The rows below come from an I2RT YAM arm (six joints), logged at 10 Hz.
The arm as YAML. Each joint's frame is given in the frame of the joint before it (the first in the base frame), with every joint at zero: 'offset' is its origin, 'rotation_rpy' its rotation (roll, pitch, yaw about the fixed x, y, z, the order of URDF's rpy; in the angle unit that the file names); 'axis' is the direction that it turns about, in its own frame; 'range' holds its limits. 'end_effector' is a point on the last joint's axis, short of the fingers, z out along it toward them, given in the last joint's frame.
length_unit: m
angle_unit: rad
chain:
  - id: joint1
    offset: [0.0, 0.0, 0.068]
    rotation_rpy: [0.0, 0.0, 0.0]
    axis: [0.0, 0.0, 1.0]
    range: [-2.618, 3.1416]
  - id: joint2
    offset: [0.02, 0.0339, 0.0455]
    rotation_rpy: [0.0, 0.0, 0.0]
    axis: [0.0, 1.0, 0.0]
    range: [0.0, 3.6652]
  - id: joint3
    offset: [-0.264, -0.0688, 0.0]
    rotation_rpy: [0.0, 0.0, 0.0]
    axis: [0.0, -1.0, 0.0]
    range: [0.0, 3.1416]
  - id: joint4
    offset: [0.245, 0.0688, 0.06]
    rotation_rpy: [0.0, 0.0, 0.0]
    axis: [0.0, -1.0, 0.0]
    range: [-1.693, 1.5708]
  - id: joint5
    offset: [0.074, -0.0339, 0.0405]
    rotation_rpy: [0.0, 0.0, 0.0]
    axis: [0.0, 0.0, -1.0]
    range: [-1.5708, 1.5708]
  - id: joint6
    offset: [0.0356, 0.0, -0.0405]
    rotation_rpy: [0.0, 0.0, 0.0]
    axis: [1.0, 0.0, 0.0]
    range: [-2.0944, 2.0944]
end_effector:
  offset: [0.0, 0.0, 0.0]
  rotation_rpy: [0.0, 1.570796, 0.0]
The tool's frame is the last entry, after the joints.
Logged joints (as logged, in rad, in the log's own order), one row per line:
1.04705 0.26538 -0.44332 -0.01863 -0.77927 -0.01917
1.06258 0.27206 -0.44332 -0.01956 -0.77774 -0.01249
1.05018 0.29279 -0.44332 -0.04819 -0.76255 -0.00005
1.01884 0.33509 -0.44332 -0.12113 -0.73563 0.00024
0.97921 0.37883 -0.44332 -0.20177 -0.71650 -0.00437
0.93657 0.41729 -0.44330 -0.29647 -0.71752 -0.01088
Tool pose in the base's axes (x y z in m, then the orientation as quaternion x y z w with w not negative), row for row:
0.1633 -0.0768 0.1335 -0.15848 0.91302 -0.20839 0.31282
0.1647 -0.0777 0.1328 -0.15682 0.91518 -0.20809 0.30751
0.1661 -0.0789 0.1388 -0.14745 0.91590 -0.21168 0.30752
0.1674 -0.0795 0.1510 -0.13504 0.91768 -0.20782 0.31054
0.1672 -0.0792 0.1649 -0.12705 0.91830 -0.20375 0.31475
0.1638 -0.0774 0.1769 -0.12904 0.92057 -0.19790 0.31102
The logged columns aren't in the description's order. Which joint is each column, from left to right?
Columns, left to right: joint2, joint3, joint1, joint4, joint6, joint5.
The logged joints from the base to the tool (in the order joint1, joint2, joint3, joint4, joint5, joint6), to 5 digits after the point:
-0.44332 1.04705 0.26538 -0.01863 -0.01917 -0.77927
-0.44332 1.06258 0.27206 -0.01956 -0.01249 -0.77774
-0.44332 1.05018 0.29279 -0.04819 -0.00005 -0.76255
-0.44332 1.01884 0.33509 -0.12113 0.00024 -0.73563
-0.44332 0.97921 0.37883 -0.20177 -0.00437 -0.71650
-0.44330 0.93657 0.41729 -0.29647 -0.01088 -0.71752

